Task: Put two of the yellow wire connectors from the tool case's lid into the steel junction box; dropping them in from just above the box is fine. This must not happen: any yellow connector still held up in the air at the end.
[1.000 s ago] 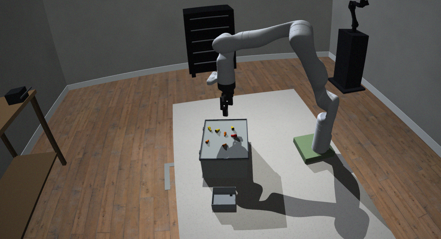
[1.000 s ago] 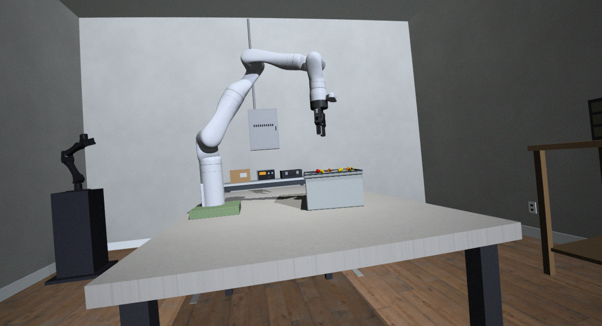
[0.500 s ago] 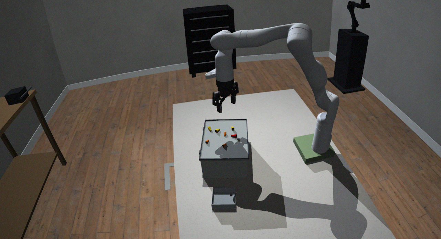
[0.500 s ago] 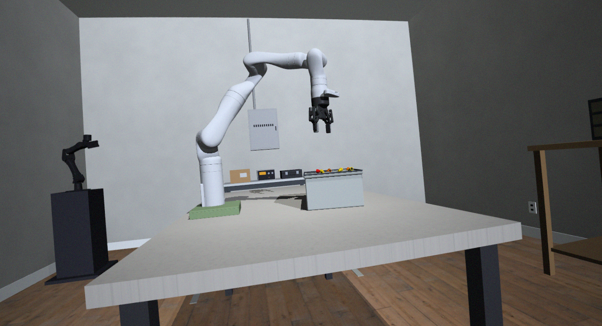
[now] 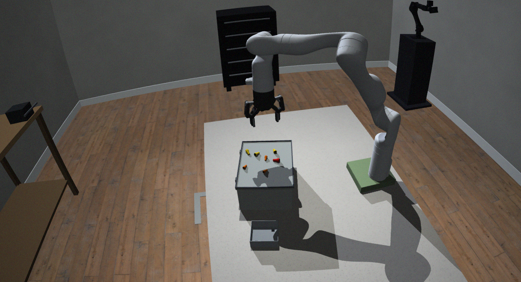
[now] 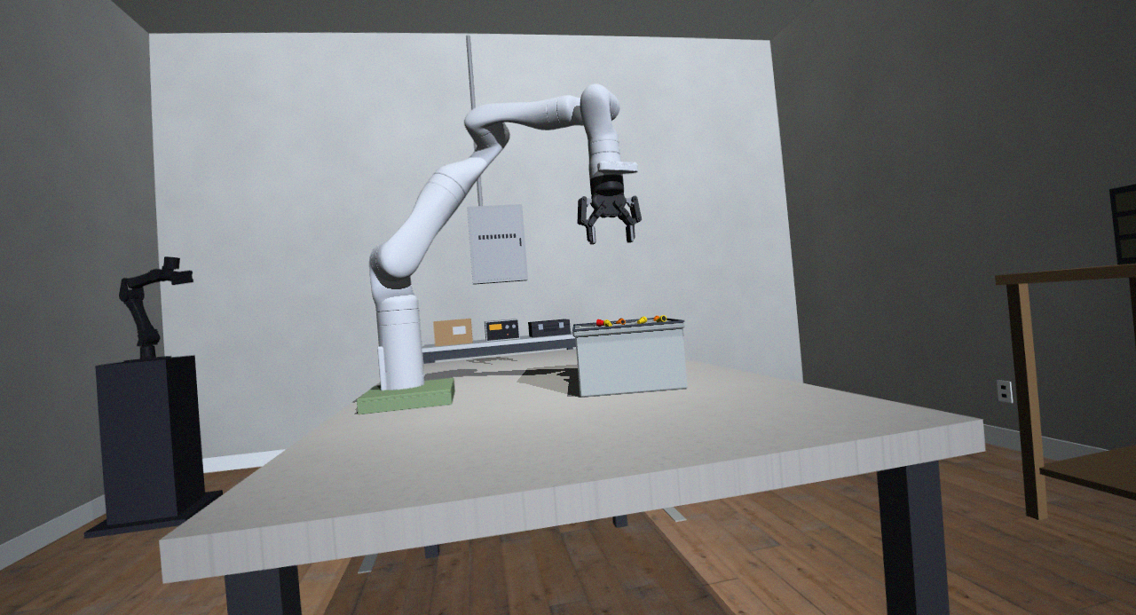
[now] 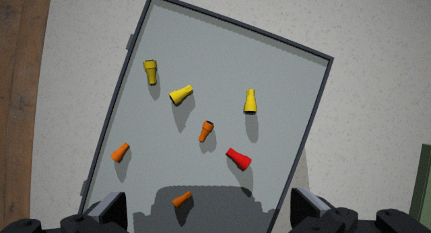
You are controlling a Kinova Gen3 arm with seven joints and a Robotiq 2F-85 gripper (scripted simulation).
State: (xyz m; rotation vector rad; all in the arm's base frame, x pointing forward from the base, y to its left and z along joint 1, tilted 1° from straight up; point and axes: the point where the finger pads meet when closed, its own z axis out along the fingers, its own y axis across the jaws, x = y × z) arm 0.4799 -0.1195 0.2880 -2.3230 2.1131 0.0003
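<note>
Right now my hand is 18 cm above the red connector, 4 cm past it and 1 cm to the right of it. Also, from my hand: tool case: 22 cm below, 1 cm ahead.
</note>
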